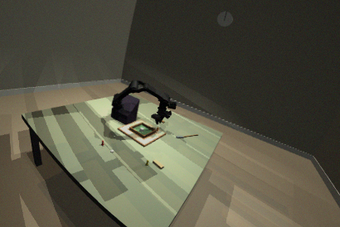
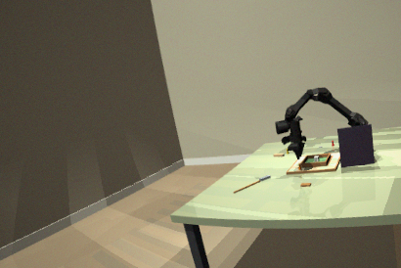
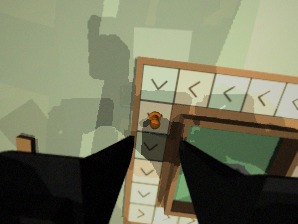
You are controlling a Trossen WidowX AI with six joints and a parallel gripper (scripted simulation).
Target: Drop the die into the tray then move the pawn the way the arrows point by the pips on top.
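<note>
Right now the orange pawn is 50 mm below my gripper tip. Round my gripper tip: white die 120 mm to the right, 60 mm behind, 50 mm below; green dice tray 110 mm to the right, 70 mm below, 60 mm behind; brown block 330 mm to the right, 260 mm ahead, 70 mm below.
</note>
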